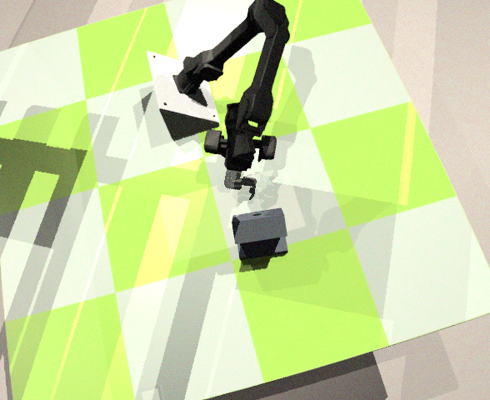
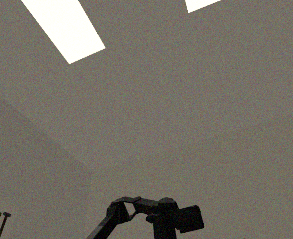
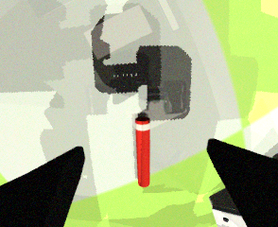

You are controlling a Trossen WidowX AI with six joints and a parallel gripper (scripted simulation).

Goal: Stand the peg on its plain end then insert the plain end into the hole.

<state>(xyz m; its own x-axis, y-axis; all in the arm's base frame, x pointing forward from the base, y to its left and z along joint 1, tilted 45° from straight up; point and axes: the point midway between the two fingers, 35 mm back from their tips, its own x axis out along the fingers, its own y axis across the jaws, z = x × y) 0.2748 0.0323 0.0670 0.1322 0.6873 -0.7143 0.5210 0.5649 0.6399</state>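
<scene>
Now: the red peg 1 cm behind my gripper tip, 1 cm to the left of it and 4 cm below it. Also, from my gripper tip: grey sloped panel: 21 cm ahead, 4 cm to the right, 3 cm above.
</scene>
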